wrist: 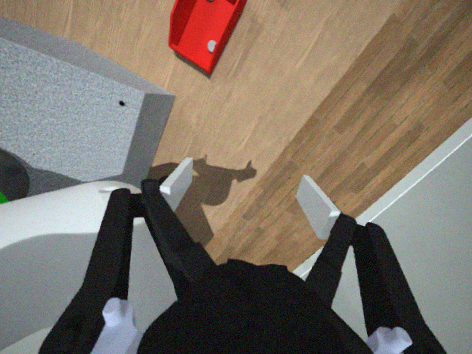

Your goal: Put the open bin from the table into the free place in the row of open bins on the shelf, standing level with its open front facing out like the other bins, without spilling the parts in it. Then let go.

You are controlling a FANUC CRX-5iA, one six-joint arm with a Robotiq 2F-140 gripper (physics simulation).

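Places are measured from the arm's base along level axes (x right, y ahead, z up), in metres.
Pixels of known places: gripper, fingertip midpoint: [246,178].
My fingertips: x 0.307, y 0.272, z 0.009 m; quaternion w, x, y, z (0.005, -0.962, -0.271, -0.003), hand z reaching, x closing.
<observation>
Behind a point stands the place of what it marks.
A red open bin [202,30] @[x 0.083, y 0.391, z -0.296 m] lies on the wooden table [280,65] @[x 0.272, y 0.458, z -0.299 m] at the top of the wrist view, cut off by the frame's upper edge. A small grey part [212,46] @[x 0.123, y 0.380, z -0.286 m] lies in it near one end, and part of another dark piece shows at the frame edge. My gripper [246,178] @[x 0.307, y 0.272, z 0.009 m] is open, with nothing between its pale finger pads. It is well apart from the bin, which lies beyond the fingertips. The shelf and its row of bins do not show in this view.
A grey speckled block [70,95] @[x 0.049, y 0.178, z -0.075 m] with raised sides stands at the left, beside the white robot arm [65,215] @[x 0.187, y 0.161, z 0.075 m]. The gripper's shadow falls on the table by the block. Plank floor [380,100] lies past the table edge, with a pale wall [430,215] at the right.
</observation>
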